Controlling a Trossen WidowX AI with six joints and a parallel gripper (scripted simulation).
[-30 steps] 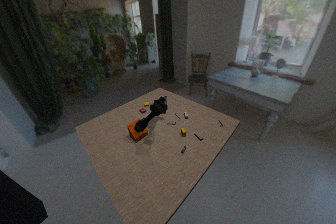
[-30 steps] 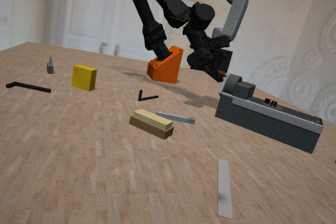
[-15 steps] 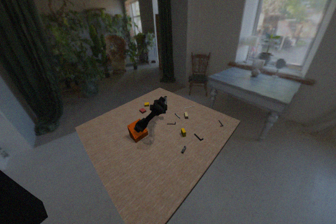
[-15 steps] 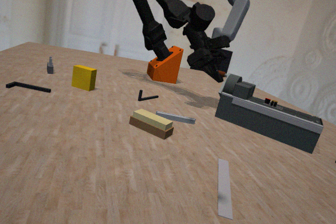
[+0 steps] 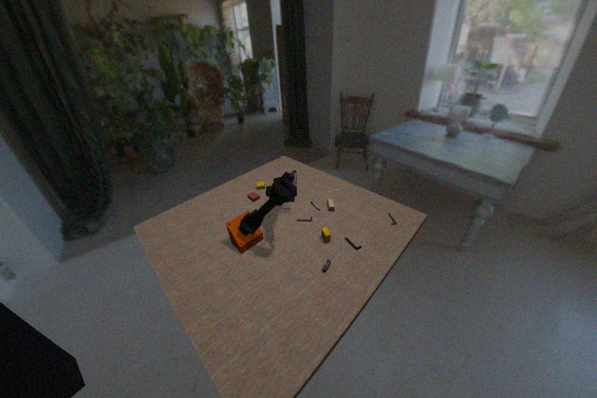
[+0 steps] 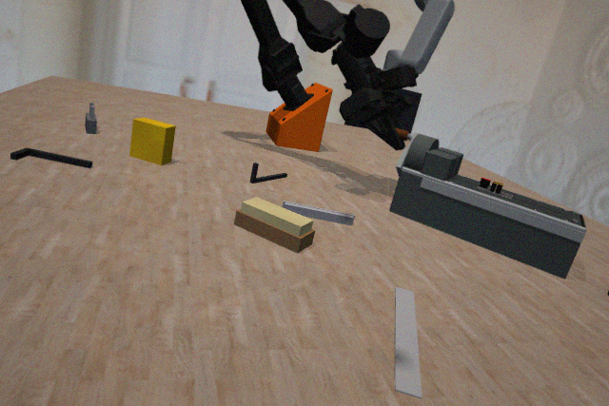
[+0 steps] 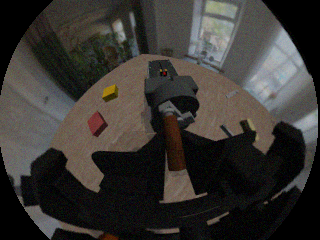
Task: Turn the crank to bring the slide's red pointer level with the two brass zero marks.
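My gripper tip is now 13 cm short of the red pointer, 7 cm to the right of it and 1 cm above it. From my gripper tip the other things lie so: brown crank handle: 2 cm behind, 2 cm above, 1 cm to the right; red block: 23 cm to the left, 8 cm below, 6 cm behind; grey bar: 18 cm to the right, 9 cm ahead, 8 cm below.
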